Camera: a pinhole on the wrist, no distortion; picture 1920 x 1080 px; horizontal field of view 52.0 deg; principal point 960.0 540.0 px. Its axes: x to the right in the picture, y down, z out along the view. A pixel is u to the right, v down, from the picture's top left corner.
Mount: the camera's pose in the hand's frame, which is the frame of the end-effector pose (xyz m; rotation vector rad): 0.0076 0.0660 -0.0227 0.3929 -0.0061 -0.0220
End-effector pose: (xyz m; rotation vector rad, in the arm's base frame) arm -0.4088 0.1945 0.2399 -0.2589 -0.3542 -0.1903
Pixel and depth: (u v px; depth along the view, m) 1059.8 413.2 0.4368
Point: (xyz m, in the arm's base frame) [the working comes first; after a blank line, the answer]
In the camera's frame: 0.0221 -0.0281 0.4368

-0.5324 0.1743 0.6116
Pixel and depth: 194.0 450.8 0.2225
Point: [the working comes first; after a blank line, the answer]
In the camera's frame: -0.0866 -0.0101 0.2225

-0.5465 0.2310 0.3779
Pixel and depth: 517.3 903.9 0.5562
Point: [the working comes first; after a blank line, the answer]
In the camera's frame: -0.1251 0.1028 0.5562

-0.6994 0.3143 0.6865
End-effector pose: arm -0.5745 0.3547 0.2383 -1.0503 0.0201 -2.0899
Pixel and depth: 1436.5 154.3 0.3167
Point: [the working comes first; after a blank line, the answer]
In the camera's frame: 0.0767 -0.0621 0.3167

-0.5064 0.4586 0.4925
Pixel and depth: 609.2 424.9 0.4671
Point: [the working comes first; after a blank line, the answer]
In the camera's frame: -0.0832 -0.0273 0.4671

-0.3593 0.6252 0.4916
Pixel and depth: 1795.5 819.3 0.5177
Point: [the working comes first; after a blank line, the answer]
In the camera's frame: 0.2198 0.0735 0.5177

-0.3654 0.4078 0.7307
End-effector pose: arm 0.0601 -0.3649 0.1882 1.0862 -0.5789 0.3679
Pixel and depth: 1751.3 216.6 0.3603
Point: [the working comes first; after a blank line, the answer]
In the camera's frame: 0.1448 -0.0592 0.3603

0.1743 -0.6803 0.2825
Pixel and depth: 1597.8 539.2 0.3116
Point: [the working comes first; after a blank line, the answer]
In the camera's frame: 0.1010 -0.0001 0.3116

0.1058 -0.6283 0.3026
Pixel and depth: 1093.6 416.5 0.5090
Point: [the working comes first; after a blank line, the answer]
In the camera's frame: 0.0345 -0.0319 0.5090

0.0637 -0.8264 0.2444
